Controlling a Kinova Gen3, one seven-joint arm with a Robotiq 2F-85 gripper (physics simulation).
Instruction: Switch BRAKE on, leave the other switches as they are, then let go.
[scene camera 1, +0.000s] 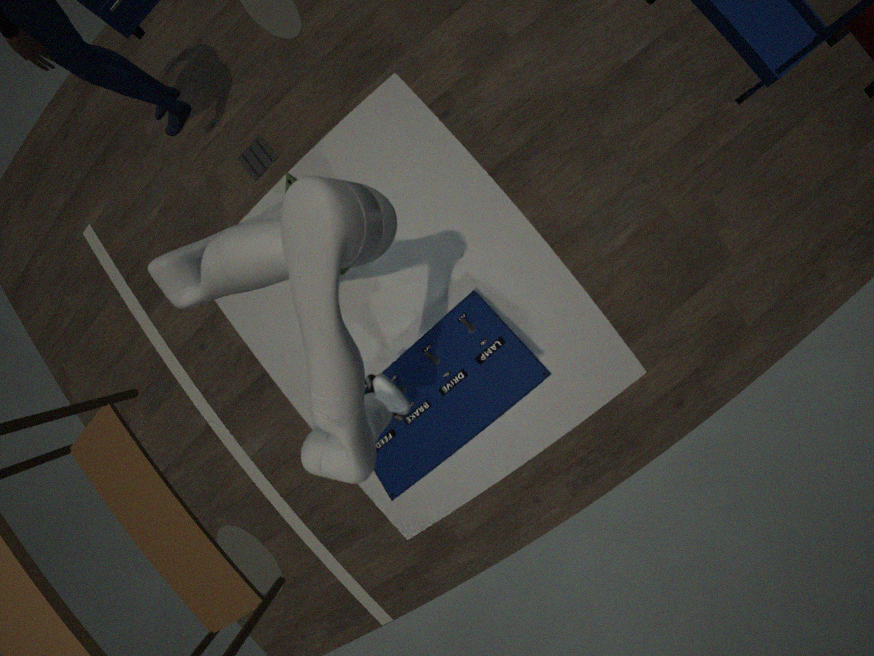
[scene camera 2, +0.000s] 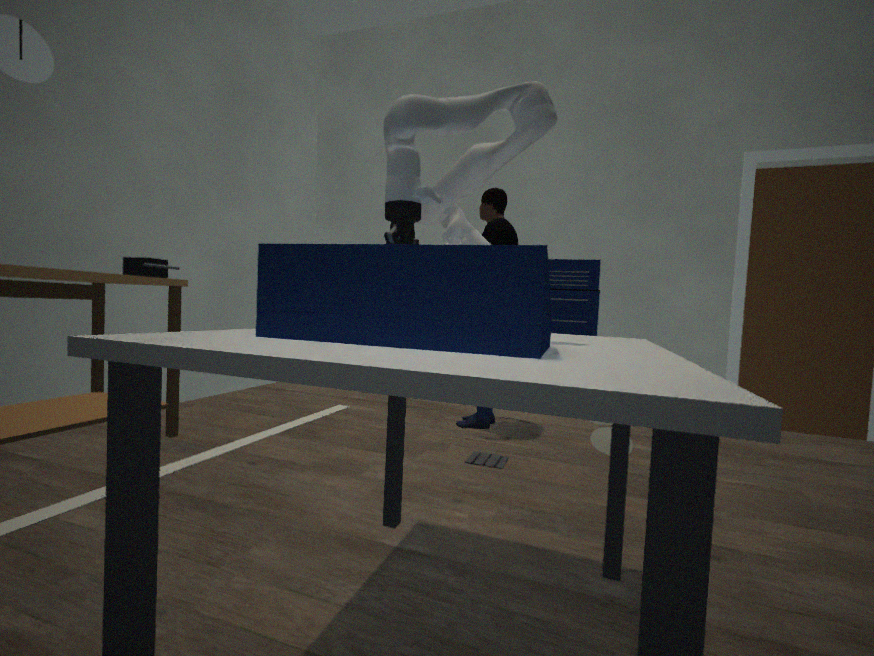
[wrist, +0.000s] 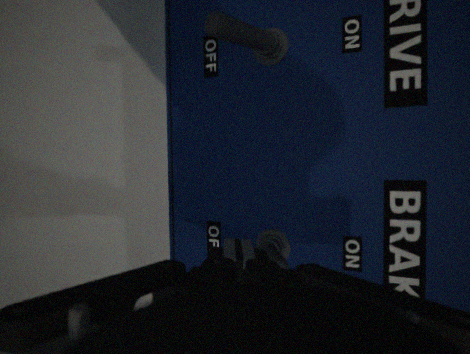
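I am looking at a blue switch panel (wrist: 337, 145), and that is the same spot as the one I see on the panel (scene camera 1: 427, 387).
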